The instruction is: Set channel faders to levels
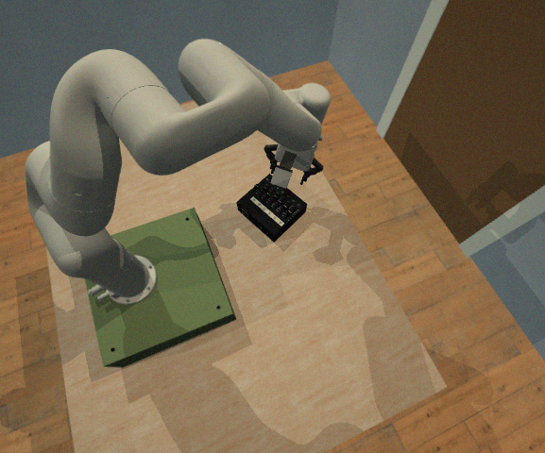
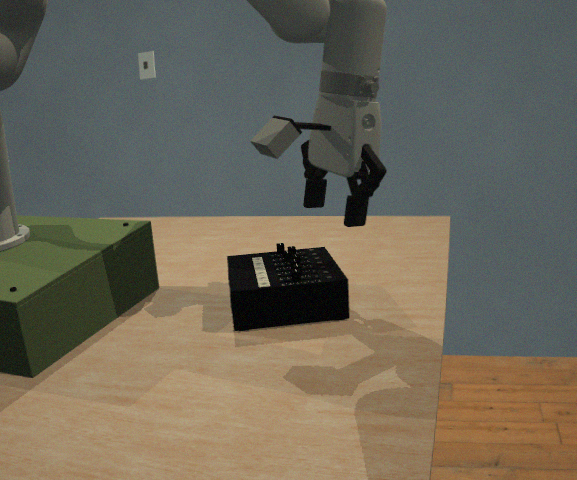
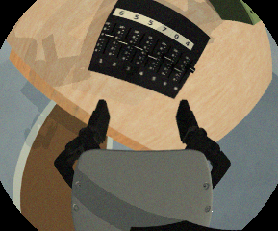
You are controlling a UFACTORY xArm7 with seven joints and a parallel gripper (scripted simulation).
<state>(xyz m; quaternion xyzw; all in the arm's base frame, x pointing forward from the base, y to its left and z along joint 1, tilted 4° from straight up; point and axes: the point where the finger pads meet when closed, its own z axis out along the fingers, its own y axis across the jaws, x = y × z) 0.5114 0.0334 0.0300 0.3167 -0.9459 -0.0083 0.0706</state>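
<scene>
Right now the fader cap is 5 cm behind my hand, 2 cm to the right of it and 6 cm below it. Round my hand: master fader (8 cm behind, 5 cm to the left, 6 cm below).
</scene>
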